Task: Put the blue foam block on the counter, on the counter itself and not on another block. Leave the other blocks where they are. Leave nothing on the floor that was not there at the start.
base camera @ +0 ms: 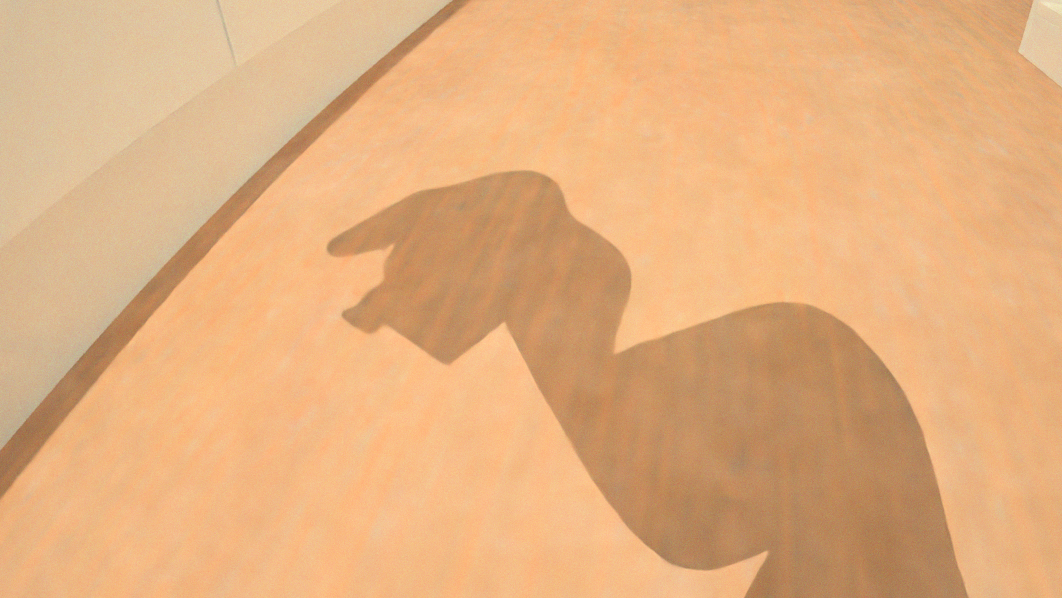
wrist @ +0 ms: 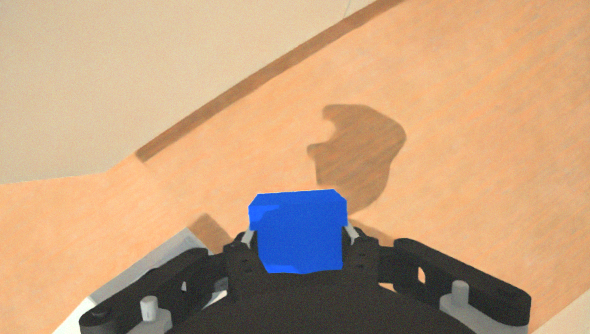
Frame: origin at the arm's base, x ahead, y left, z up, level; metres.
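Where they show: gripper, fingertip midpoint: [wrist: 299,236].
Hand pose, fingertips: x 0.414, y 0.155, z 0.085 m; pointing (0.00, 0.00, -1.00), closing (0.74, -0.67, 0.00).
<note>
Things, the pixels of their top centre, and the offset from my fingertips. "*": a spot on its surface instead. Level surfaces: height alone.
- blue foam block at its top centre: [wrist: 301,273] dx -0.012, dy -0.014, dz +0.018 m
- floor at its surface level: dz -0.481 m
- pale box-like corner at a spot on its surface: [base camera: 1044,44] * dx +0.641, dy -0.997, dz -0.439 m
The blue foam block [wrist: 301,235] is held between the two fingers of my gripper [wrist: 299,236] at the lower middle of the wrist view. My gripper is shut on it, with a grey fingertip pad against each side. The block is up off the floor [wrist: 475,125] [base camera: 743,185]. The gripper and block do not show in the base camera view, where the arm's shadow [base camera: 505,252] lies on the floor. No counter top and no other block can be made out in these views.
A pale cabinet front or wall [base camera: 111,89] [wrist: 125,65] with a dark strip [base camera: 148,304] [wrist: 260,77] at its foot runs along the left. A pale box-like corner [base camera: 1044,44] shows at the upper right. Part of the grey-white base [wrist: 145,265] shows at the lower left.
</note>
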